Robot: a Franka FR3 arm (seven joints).
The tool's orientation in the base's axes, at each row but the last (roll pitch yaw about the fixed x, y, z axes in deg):
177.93 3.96 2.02
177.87 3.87 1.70
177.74 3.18 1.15
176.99 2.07 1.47
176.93 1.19 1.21
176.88 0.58 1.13
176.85 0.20 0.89
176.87 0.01 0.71
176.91 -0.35 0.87
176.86 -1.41 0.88
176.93 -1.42 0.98
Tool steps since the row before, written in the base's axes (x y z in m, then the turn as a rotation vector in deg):
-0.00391 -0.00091 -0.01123 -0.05 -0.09 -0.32
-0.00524 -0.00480 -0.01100 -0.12 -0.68 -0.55
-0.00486 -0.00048 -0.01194 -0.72 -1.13 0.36
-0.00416 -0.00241 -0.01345 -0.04 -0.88 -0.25
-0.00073 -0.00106 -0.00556 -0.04 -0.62 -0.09
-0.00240 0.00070 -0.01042 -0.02 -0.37 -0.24
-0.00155 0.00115 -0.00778 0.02 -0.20 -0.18
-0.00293 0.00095 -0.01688 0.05 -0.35 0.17
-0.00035 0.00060 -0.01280 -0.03 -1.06 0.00
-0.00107 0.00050 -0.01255 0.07 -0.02 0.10
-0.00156 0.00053 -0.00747 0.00 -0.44 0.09
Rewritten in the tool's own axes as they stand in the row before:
-0.00315 0.00036 0.01150 -0.03 0.08 0.33
-0.00463 0.00422 0.01150 -0.10 0.65 0.58
-0.00420 -0.00010 0.01220 -0.76 1.13 -0.27
-0.00373 0.00159 0.01370 -0.05 0.86 0.30
-0.00064 0.00074 0.00562 -0.05 0.61 0.12
-0.00228 -0.00131 0.01039 -0.02 0.36 0.26
-0.00150 -0.00160 0.00771 0.02 0.19 0.19
-0.00292 -0.00191 0.01680 0.05 0.36 -0.15
-0.00042 -0.00129 0.01275 -0.05 1.06 0.06
-0.00137 -0.00120 0.01247 0.07 0.03 -0.10
-0.00174 -0.00095 0.00739 -0.01 0.44 -0.07

